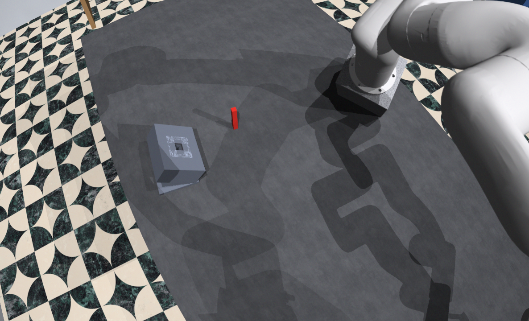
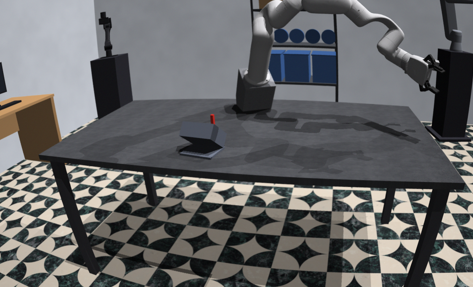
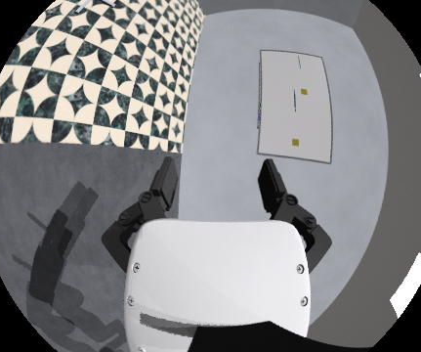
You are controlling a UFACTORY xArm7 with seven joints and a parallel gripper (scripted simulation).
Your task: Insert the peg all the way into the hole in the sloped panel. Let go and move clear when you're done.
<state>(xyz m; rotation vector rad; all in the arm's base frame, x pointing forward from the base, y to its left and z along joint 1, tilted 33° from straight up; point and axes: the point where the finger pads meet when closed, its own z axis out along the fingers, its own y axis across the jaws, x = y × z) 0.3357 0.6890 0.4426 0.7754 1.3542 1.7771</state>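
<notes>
Now: the red peg 13 cm behind my hand, 92 cm to the right of it and 22 cm below it. The rest, counted from my hand: flat plate (7 cm ahead, 93 cm to the right, 26 cm below).
</notes>
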